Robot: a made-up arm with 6 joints.
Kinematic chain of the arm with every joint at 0, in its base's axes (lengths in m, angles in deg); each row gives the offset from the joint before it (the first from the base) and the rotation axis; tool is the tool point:
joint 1: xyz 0 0 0.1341 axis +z
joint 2: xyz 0 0.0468 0 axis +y
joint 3: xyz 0 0 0.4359 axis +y
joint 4: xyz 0 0 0.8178 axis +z
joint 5: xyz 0 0 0 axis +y
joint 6: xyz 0 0 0.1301 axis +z
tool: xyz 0 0 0
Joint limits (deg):
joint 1: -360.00..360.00
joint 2: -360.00..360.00
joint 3: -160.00..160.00
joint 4: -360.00..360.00
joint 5: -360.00..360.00
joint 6: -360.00..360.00
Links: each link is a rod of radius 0.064 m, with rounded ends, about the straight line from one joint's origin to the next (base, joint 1, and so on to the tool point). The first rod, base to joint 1, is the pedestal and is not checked.
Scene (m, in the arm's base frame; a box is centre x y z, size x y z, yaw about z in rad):
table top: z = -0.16
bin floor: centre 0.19 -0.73 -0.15 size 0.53 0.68 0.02 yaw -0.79
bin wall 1: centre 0.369 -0.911 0 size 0.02 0.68 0.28 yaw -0.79
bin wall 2: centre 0.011 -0.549 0 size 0.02 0.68 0.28 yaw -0.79
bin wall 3: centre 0.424 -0.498 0 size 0.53 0.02 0.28 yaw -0.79
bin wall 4: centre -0.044 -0.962 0 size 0.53 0.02 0.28 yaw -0.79
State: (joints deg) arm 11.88 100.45 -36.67 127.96 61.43 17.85
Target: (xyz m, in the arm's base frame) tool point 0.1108 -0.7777 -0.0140
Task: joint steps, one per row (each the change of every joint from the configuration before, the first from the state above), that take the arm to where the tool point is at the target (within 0.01 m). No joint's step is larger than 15 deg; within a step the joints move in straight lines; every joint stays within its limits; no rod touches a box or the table.
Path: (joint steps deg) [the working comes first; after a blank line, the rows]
Joints at the target: 105.91 -10.55 -114.01 142.73 49.48 17.85
Straight joint move there: clear.

1: 11.75 -13.87 -9.67 1.85 -1.49 0.00
2: 11.76 -13.88 -9.66 1.84 -1.50 0.00
3: 11.75 -13.87 -9.67 1.85 -1.49 0.00
4: 11.76 -13.88 -9.67 1.84 -1.49 0.00
5: 11.75 -13.87 -9.67 1.85 -1.50 0.00
6: 11.76 -13.88 -9.66 1.85 -1.49 0.00
7: 11.75 -13.87 -9.67 1.84 -1.49 0.00
8: 11.75 -13.88 -9.67 1.85 -1.50 0.00

